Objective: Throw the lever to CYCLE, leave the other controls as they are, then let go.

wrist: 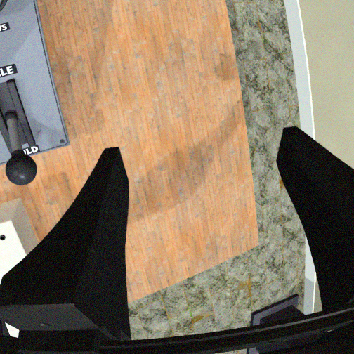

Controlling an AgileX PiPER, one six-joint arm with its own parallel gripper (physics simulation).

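The lever [15, 135] shows at the left edge of the wrist view, with a black ball knob [21, 168]. It stands in a dark slot on a grey-blue control panel [47, 117] that is cut off by the frame. The knob end is by a label partly reading "OLD" [30, 150]; a label partly reading "LE" [7, 70] is at the slot's far end. My gripper [202, 153] is open, with its fingers wide apart and nothing between them. It hangs over the wooden surface to the right of the lever, not touching it.
Part of another label ending in "US" [4, 27] and a dark round edge show at the upper left of the panel. A white object [11, 245] with a small dark hole lies at the lower left. A dark object [275, 316] shows at the bottom. Greenish stone borders the wooden board [190, 100].
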